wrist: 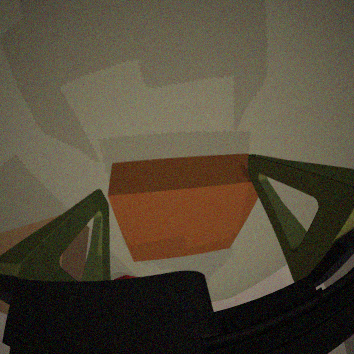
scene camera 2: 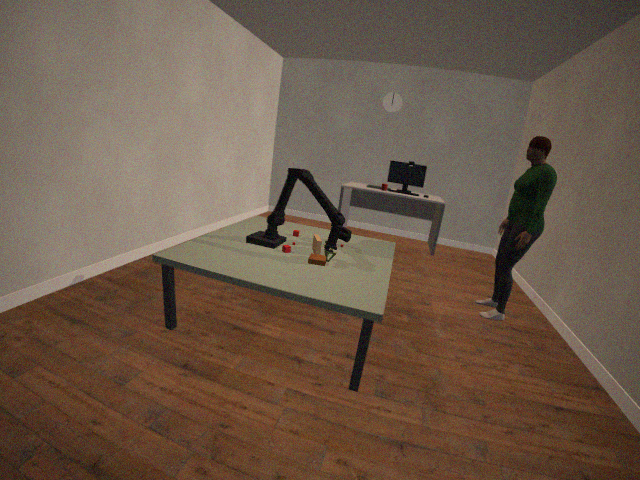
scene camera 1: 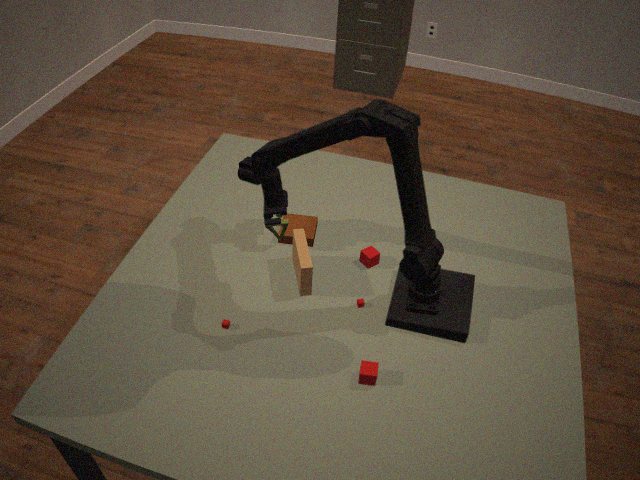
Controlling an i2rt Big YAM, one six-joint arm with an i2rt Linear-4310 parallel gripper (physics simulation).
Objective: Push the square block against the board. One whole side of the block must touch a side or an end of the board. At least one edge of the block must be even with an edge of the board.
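Pixels of known places: gripper, between the fingertips: [wrist: 176, 179] [scene camera 2: 326, 259] [scene camera 1: 280, 227]; arm's base, origin of its link: [scene camera 2: 271, 237] [scene camera 1: 423, 296].
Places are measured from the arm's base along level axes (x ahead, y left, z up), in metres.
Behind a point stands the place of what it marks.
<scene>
The square block [scene camera 1: 305, 225] @(x 0.366, y -0.213, z -0.006 m) [scene camera 2: 316, 259] @(x 0.386, y -0.250, z -0.005 m) [wrist: 185, 215] @(x 0.410, y -0.201, z -0.005 m), orange-brown, lies flat on the table. The tan board [scene camera 1: 303, 263] @(x 0.322, y 0.023, z 0.068 m) [scene camera 2: 316, 244] @(x 0.347, y -0.103, z 0.041 m) stands upright on a narrow side; in scene camera 1 its far end overlaps the block's near edge, and whether they touch is unclear. In the wrist view, part of the board [wrist: 76, 252] @(x 0.364, y -0.108, z -0.001 m) shows through the left finger. My gripper [scene camera 1: 280, 236] @(x 0.439, y -0.192, z -0.012 m) [scene camera 2: 329, 256] @(x 0.439, y -0.192, z -0.012 m) [wrist: 176, 179] @(x 0.439, y -0.192, z -0.012 m) is open and low at the block's left in scene camera 1. In the wrist view the block shows between the fingers, and the right fingertip overlaps its upper right corner.
Two larger red cubes [scene camera 1: 369, 256] @(x 0.161, y -0.115, z 0.004 m) [scene camera 1: 368, 373] @(x 0.110, y 0.279, z 0.004 m) and two tiny red cubes [scene camera 1: 360, 302] @(x 0.161, y 0.041, z -0.020 m) [scene camera 1: 225, 323] @(x 0.483, y 0.195, z -0.020 m) lie on the table [scene camera 1: 465, 413] @(x -0.131, y 0.318, z -0.036 m). The arm's black base [scene camera 1: 449, 315] @(x -0.073, y 0.054, z 0.001 m) [scene camera 2: 258, 238] @(x -0.059, y -0.087, z 0.002 m) stands right of the board in scene camera 1.
</scene>
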